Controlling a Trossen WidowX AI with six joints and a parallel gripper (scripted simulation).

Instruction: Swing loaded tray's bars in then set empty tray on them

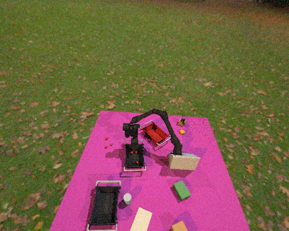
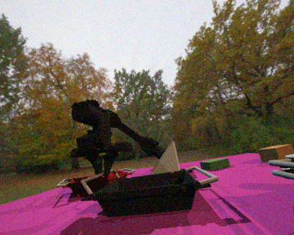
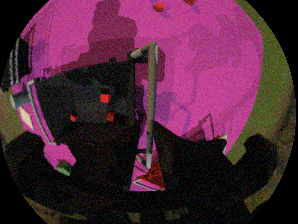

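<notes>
The red tray lies 210 mm behind my gripper tip, 140 mm to the right of it and 30 mm below it. From my gripper tip the other things lie so: slab (30 mm behind, 630 mm to the left, 70 mm below); green block (350 mm behind, 450 mm to the left, 50 mm below); brown box (280 mm behind, 730 mm to the left, 40 mm below).
</notes>
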